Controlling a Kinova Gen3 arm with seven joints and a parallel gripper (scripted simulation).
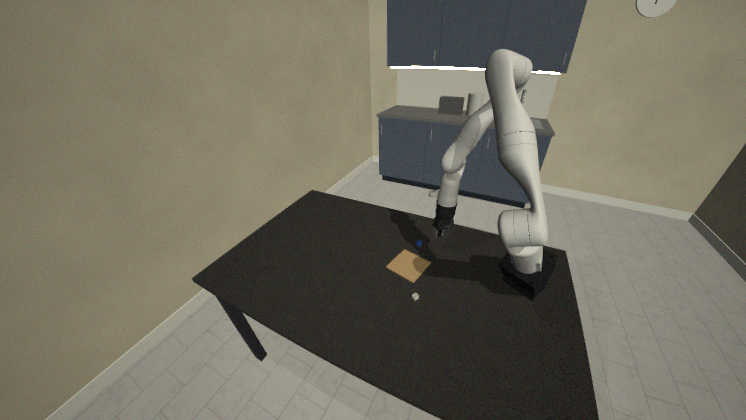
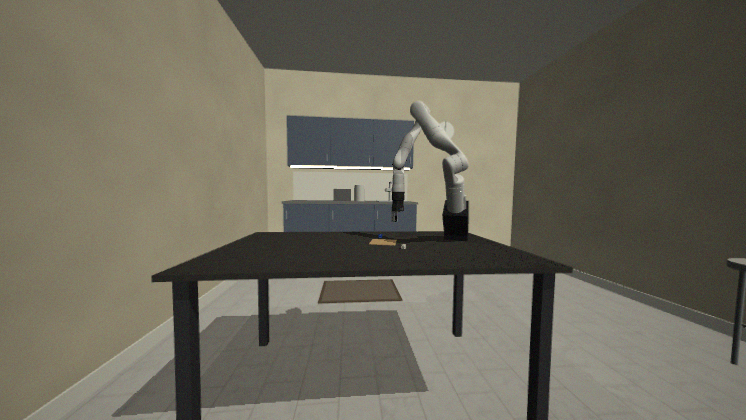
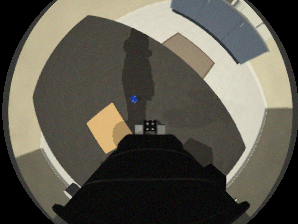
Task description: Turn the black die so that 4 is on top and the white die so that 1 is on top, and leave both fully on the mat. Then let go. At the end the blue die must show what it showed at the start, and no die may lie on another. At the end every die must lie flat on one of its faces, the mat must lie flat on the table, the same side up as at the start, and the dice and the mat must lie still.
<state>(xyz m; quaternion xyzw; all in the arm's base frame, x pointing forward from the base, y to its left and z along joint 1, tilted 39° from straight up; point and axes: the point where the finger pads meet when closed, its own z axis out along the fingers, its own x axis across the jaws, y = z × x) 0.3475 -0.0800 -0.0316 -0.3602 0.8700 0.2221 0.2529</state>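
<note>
The tan mat is 140 mm to the left of my hand, 120 mm below it and 60 mm ahead of it. Also, from my hand: white die: 280 mm to the left, 110 mm below, 40 mm behind; black die: 10 mm below; blue die: 110 mm below, 80 mm ahead.
</note>
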